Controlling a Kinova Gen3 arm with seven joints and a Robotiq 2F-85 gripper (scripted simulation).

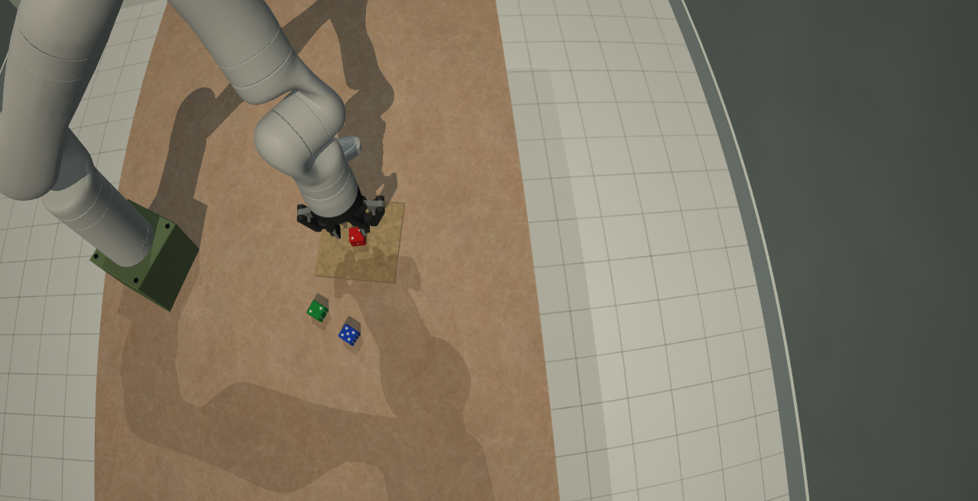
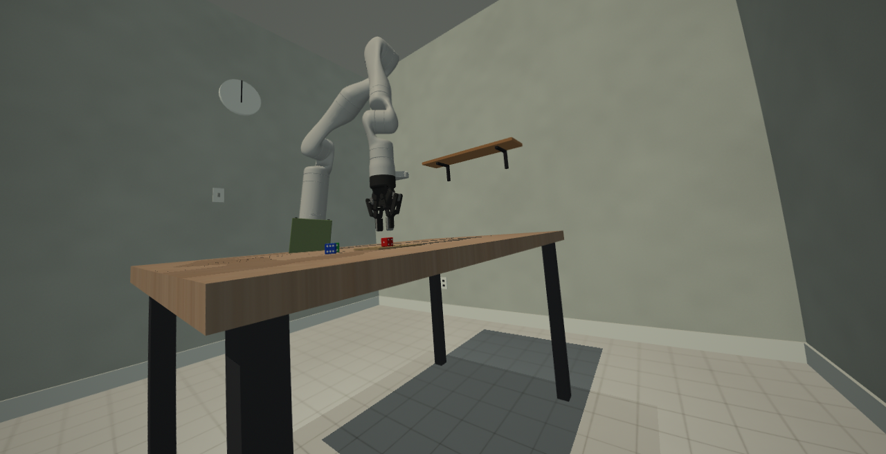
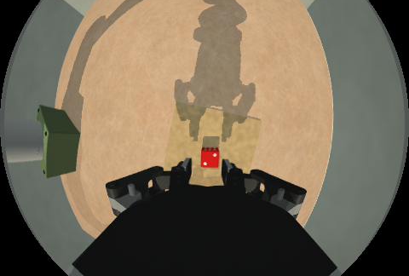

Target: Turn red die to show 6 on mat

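My gripper is now 50 mm above the red die. The rest, counted from my hand: green die (50 mm behind, 130 mm to the right, 50 mm below); then tan mat (60 mm below); then blue die (10 mm ahead, 160 mm to the right, 50 mm below).
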